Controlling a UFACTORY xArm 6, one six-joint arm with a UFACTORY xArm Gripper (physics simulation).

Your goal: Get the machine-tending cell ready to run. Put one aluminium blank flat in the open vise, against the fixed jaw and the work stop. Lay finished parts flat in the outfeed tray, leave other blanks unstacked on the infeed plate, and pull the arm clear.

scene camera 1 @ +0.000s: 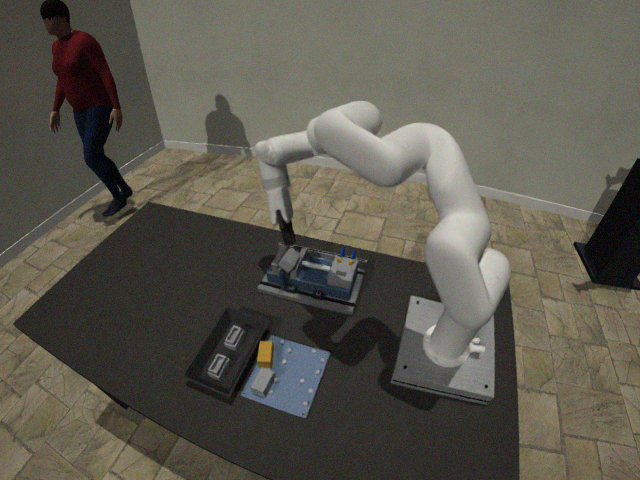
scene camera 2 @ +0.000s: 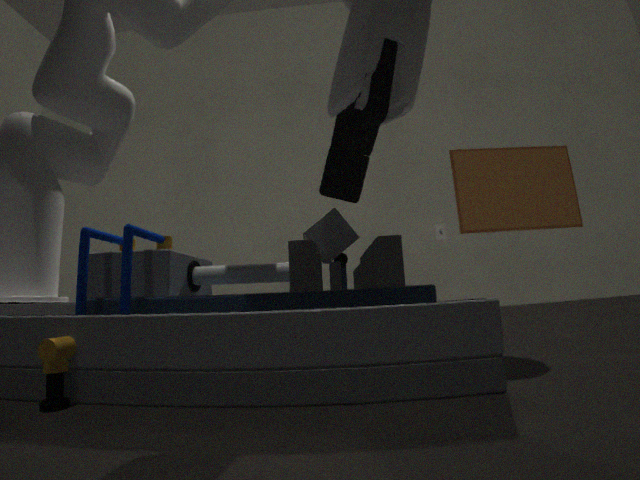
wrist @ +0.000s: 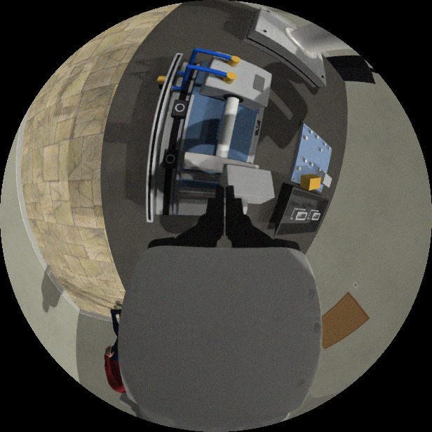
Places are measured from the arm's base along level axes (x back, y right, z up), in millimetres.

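Where they show: gripper, fingertip midpoint: [scene camera 1: 290, 243] [scene camera 2: 338, 199]; arm's base, origin of the base link: [scene camera 1: 446, 345] [scene camera 2: 22, 304].
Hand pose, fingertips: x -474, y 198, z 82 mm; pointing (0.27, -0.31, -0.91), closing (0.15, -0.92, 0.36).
Each offset is from my fingertips to the top centre of the thing. "*": to the spot under its first point.
A grey aluminium blank @[dx +7, dy -38, dz +1 mm] [scene camera 1: 291, 259] [scene camera 2: 331, 235] [wrist: 249, 183] sits tilted on edge at the vise jaws, its upper part above the jaw tops. The blue vise @[dx +69, dy -8, dz -38 mm] [scene camera 1: 310, 283] [scene camera 2: 361, 297] [wrist: 202, 120] stands on a grey base. My gripper [scene camera 1: 290, 242] [scene camera 2: 339, 197] [wrist: 224, 197] is shut and empty, just above the blank, with a small gap in scene camera 2. Two finished parts @[* dx -75, dy -284, dz -104 mm] [scene camera 1: 234, 336] [wrist: 300, 215] lie in the black outfeed tray @[* dx -84, dy -438, dz -101 mm] [scene camera 1: 206, 384] [wrist: 283, 207]. Another grey blank @[dx +46, dy -384, dz -93 mm] [scene camera 1: 263, 382] [wrist: 327, 179] lies on the blue infeed plate @[dx +89, dy -338, dz -129 mm] [scene camera 1: 294, 400] [wrist: 312, 145].
An orange-yellow block @[dx +24, dy -308, dz -93 mm] [scene camera 1: 265, 354] [wrist: 310, 182] stands on the infeed plate beside the grey blank, near the tray. Blue-handled fittings @[* dx +159, dy +78, dz -87 mm] [scene camera 1: 347, 254] [scene camera 2: 126, 268] [wrist: 192, 67] rise at the vise's other end. A person [scene camera 1: 82, 77] stands beyond the table.
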